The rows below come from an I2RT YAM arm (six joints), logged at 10 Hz.
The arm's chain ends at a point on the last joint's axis. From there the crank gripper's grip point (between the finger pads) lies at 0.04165 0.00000 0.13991 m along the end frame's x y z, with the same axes.
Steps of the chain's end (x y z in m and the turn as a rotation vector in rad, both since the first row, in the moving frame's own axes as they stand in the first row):
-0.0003, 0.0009, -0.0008, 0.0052, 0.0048, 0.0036
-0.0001, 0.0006, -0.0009, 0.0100, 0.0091, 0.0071
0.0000, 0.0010, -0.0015, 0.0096, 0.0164, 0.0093
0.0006, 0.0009, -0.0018, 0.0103, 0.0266, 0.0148
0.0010, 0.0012, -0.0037, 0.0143, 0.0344, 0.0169
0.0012, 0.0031, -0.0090, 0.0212, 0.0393, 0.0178
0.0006, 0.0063, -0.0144, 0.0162, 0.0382, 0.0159
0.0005, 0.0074, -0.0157, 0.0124, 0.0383, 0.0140
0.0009, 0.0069, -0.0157, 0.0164, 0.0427, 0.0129
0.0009, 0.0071, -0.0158, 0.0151, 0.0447, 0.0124
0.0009, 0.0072, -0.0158, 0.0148, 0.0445, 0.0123
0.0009, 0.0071, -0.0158, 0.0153, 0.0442, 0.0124
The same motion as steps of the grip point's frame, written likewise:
0.0004, 0.0003, -0.0010, 0.0052, 0.0048, 0.0036
0.0012, -0.0005, -0.0013, 0.0100, 0.0091, 0.0071
0.0023, 0.0001, -0.0022, 0.0096, 0.0164, 0.0093
0.0043, 0.0001, -0.0030, 0.0103, 0.0266, 0.0148
0.0058, 0.0000, -0.0052, 0.0143, 0.0344, 0.0169
0.0067, 0.0009, -0.0108, 0.0212, 0.0393, 0.0178
0.0059, 0.0048, -0.0161, 0.0162, 0.0382, 0.0159
0.0058, 0.0063, -0.0174, 0.0124, 0.0383, 0.0140
0.0068, 0.0052, -0.0176, 0.0164, 0.0427, 0.0129
0.0071, 0.0056, -0.0178, 0.0151, 0.0447, 0.0124
0.0071, 0.0057, -0.0178, 0.0148, 0.0445, 0.0123
0.0071, 0.0055, -0.0178, 0.0153, 0.0442, 0.0124

